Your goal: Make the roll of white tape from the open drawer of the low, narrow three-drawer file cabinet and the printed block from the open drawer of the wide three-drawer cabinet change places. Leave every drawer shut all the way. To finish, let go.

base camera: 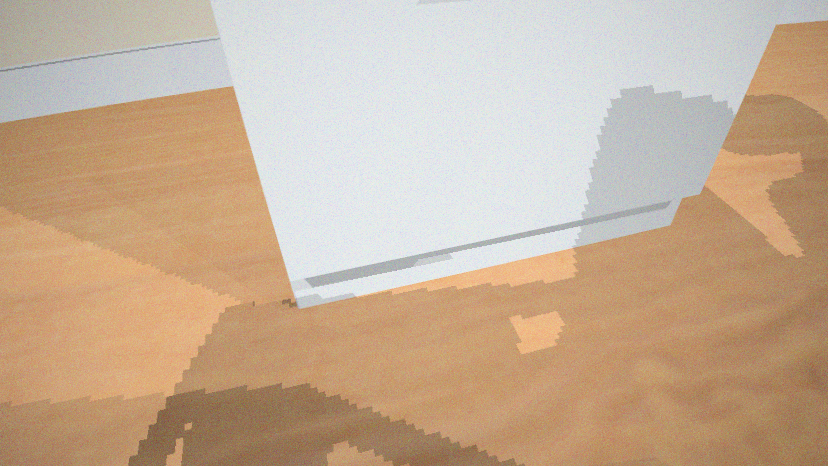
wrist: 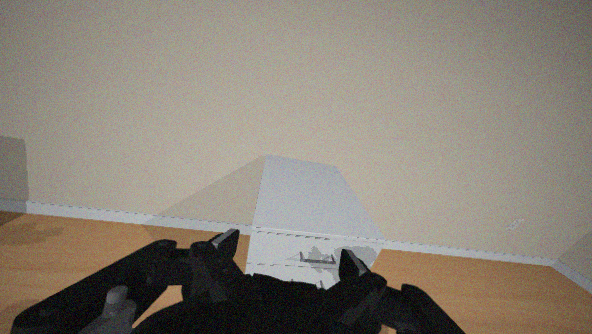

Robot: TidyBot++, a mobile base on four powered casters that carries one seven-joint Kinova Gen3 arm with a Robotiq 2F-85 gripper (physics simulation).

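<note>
A white drawer cabinet [base camera: 428,138] [wrist: 300,195] stands against the wall, close in front of the base; the wrist view shows its top and upper front with a bar handle [wrist: 318,260]. The drawer fronts that show look shut. Whether this is the low, narrow file cabinet or the wide one I cannot tell for certain. My gripper [wrist: 288,250] is open, with nothing between its fingers; in the wrist view it covers the lower part of the cabinet front. The roll of white tape and the printed block do not show in these views.
A beige wall [wrist: 300,75] with a white baseboard [base camera: 115,78] [wrist: 125,215] runs behind the cabinet. A small outlet [wrist: 515,224] is on the wall at the right. The wooden floor [base camera: 115,243] [wrist: 450,285] lies on both sides of the cabinet, with shadows across it.
</note>
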